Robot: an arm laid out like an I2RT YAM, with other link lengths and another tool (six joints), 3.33 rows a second.
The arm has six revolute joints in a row. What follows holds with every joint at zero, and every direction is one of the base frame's. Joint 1 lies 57.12 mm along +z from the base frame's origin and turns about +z. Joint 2 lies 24 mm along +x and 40.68 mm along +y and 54.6 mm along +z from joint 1 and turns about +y. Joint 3 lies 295.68 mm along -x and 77.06 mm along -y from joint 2 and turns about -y. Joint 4 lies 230.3 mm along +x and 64.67 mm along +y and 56.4 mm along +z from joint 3 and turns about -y. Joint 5 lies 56.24 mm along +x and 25.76 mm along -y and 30.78 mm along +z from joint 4 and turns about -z. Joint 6 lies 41.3 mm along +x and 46.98 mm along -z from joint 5 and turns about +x. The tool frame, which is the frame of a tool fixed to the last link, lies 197 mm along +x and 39 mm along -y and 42 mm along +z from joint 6; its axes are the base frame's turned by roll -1.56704, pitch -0.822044 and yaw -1.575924 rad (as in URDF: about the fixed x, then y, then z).
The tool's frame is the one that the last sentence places.
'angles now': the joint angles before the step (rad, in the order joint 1, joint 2, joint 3, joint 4, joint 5, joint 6). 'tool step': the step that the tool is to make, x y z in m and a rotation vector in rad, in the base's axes. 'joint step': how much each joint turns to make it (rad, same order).
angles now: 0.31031 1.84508 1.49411 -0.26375 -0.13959 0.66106
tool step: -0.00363 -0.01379 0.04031 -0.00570 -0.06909 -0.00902
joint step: -0.01883 -0.06808 0.01307 -0.02056 0.00612 -0.02728
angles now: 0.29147 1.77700 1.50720 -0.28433 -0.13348 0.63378
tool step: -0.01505 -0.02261 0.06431 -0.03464 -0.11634 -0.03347
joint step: -0.00878 -0.11510 0.01604 -0.03424 0.05365 -0.04615
